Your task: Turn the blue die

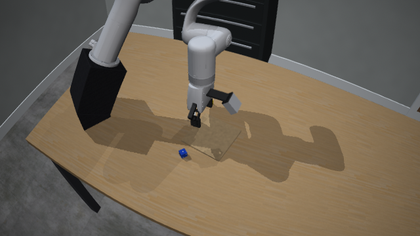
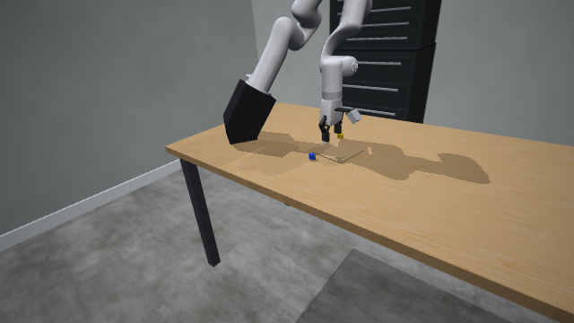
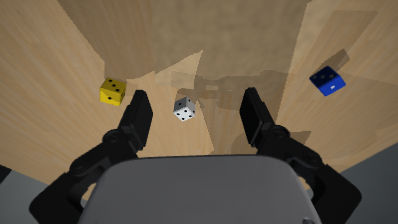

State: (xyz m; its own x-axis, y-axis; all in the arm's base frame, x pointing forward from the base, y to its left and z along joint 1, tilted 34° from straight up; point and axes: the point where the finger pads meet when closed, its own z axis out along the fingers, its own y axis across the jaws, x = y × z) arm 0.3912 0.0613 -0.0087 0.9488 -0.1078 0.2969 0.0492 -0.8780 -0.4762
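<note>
The white die lies 4 cm below my hand, 4 cm behind it and 1 cm to the left of it. Round my hand: blue die: 14 cm to the right, 4 cm below, 1 cm ahead; yellow die: 9 cm to the left, 4 cm below, 2 cm behind; mat: 5 cm below, 5 cm ahead, 3 cm to the right.
</note>
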